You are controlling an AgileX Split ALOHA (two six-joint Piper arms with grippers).
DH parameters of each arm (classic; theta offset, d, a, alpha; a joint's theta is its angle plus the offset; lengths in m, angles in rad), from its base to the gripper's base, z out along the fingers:
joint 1: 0 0.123 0 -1.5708
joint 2: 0.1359 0 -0.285 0
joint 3: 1.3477 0 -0.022 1.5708
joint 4: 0 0.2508 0 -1.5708
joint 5: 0 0 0.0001 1.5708
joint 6: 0 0.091 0 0
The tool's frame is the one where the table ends.
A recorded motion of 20 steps. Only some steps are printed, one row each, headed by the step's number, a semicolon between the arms.
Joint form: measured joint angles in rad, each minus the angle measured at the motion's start. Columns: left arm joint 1, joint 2, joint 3, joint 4, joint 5, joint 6; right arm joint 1, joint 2, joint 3, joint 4, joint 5, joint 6.
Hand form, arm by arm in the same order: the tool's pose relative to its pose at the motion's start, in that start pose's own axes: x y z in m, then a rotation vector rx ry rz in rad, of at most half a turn. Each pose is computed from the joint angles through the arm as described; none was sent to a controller.
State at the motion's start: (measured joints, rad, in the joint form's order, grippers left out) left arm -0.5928 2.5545 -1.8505 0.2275 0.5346 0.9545; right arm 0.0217 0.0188 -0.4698 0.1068 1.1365 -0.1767
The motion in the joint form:
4: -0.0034 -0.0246 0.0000 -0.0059 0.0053 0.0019; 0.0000 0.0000 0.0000 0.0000 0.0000 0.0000
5: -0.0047 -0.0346 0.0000 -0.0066 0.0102 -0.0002; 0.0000 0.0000 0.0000 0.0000 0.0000 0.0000
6: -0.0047 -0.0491 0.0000 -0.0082 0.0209 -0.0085; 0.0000 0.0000 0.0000 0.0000 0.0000 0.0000
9: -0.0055 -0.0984 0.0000 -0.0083 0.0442 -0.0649; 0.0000 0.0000 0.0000 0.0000 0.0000 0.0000
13: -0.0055 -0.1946 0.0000 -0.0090 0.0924 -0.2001; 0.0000 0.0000 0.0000 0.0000 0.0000 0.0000
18: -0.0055 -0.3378 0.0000 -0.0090 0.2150 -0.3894; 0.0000 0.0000 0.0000 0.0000 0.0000 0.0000
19: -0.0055 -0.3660 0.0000 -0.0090 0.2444 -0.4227; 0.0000 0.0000 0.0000 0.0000 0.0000 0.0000
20: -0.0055 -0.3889 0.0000 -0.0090 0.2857 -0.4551; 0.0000 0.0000 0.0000 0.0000 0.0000 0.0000
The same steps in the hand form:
4: -0.0033 0.0057 -0.0108 -0.0160 -0.0109 -0.0029; 0.0000 0.0000 0.0000 0.0000 0.0000 0.0000
5: -0.0043 0.0078 -0.0152 -0.0207 -0.0130 -0.0056; 0.0000 0.0000 0.0000 0.0000 0.0000 0.0000
6: -0.0048 0.0108 -0.0215 -0.0245 -0.0136 -0.0169; 0.0000 0.0000 0.0000 0.0000 0.0000 0.0000
9: -0.0069 0.0216 -0.0433 -0.0492 -0.0225 -0.0785; 0.0000 0.0000 0.0000 0.0000 0.0000 0.0000
13: -0.0086 0.0399 -0.0870 -0.0932 -0.0431 -0.2262; 0.0000 0.0000 0.0000 0.0000 0.0000 0.0000
18: -0.0053 0.0560 -0.1536 -0.1181 -0.0485 -0.4357; 0.0000 0.0000 0.0000 0.0000 0.0000 0.0000
19: -0.0039 0.0578 -0.1668 -0.1193 -0.0463 -0.4735; 0.0000 0.0000 0.0000 0.0000 0.0000 0.0000
20: -0.0018 0.0576 -0.1774 -0.1080 -0.0322 -0.5103; 0.0000 0.0000 0.0000 0.0000 0.0000 0.0000

